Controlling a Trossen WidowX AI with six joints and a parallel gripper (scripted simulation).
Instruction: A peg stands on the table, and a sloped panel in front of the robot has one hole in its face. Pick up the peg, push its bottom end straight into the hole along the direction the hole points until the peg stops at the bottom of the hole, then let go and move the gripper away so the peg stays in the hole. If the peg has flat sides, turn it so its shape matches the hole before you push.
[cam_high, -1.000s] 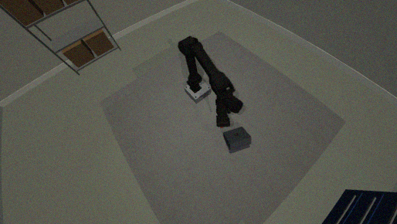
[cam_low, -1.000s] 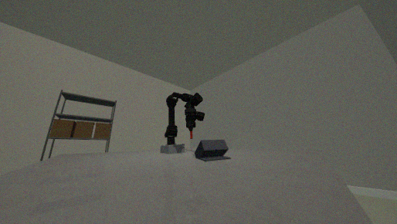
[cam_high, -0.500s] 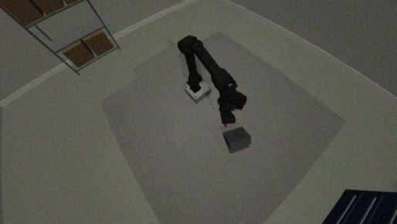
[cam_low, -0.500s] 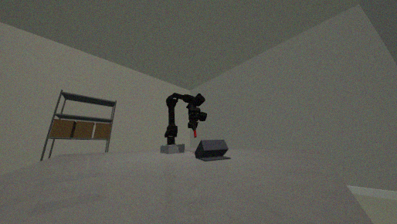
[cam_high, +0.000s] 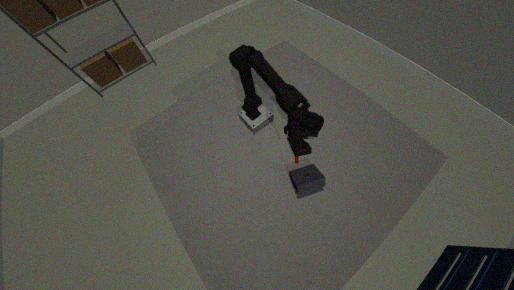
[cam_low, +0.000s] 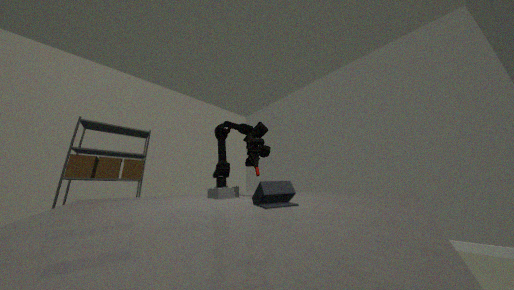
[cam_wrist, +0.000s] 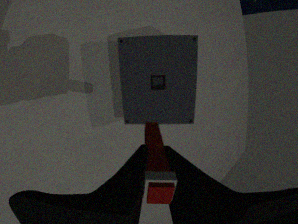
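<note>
Now: gripper tip 90 mm short of the dark sloped panel and 120 mm above it. Also, from my gripper tip: red peg 10 mm behind, 10 mm above.
</note>
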